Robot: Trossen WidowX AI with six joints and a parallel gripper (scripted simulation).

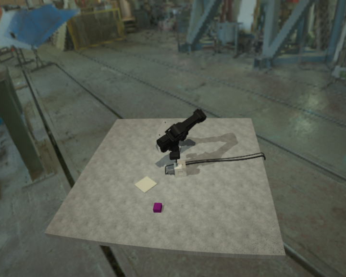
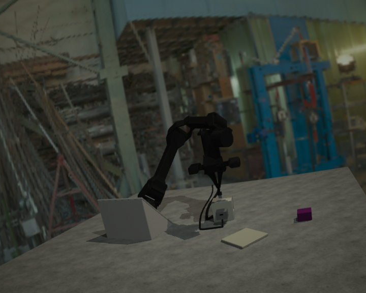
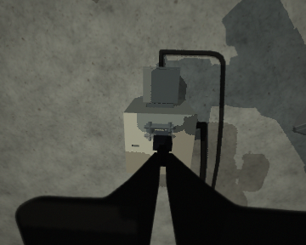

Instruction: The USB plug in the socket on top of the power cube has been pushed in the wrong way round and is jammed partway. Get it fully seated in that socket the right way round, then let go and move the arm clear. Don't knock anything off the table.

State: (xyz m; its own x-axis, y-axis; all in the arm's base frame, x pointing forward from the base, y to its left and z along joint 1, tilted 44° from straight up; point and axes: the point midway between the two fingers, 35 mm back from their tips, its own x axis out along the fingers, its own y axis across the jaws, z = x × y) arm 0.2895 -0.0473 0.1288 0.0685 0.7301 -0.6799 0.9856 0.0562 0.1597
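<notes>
The black USB plug lies 20 mm below my gripper tip. Also, from my gripper tip: cream flat tile 120 mm ahead, 200 mm to the right, 120 mm below; small purple block 310 mm ahead, 80 mm to the right, 110 mm below.
</notes>
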